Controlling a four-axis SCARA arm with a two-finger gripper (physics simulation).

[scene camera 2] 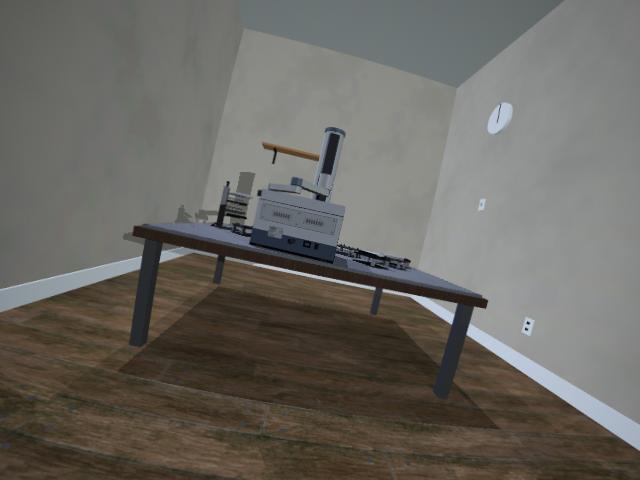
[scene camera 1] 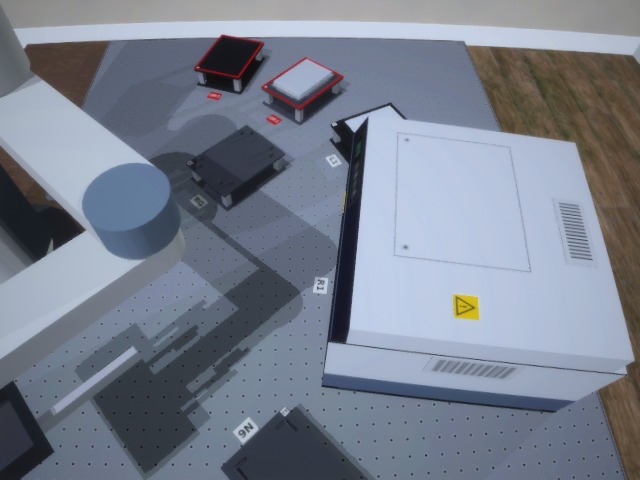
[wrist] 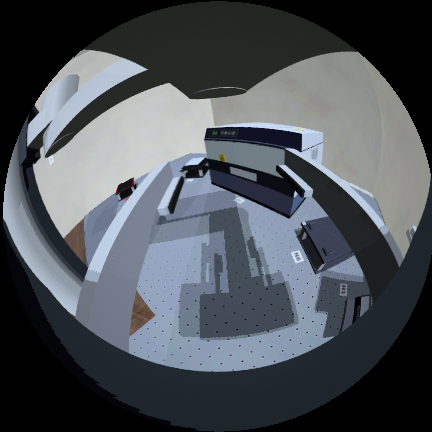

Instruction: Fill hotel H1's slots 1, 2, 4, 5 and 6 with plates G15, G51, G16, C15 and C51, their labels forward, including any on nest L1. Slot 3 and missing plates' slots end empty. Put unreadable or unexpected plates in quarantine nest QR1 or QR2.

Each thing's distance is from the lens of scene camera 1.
light grey plate (scene camera 1: 300, 81): 1.09 m
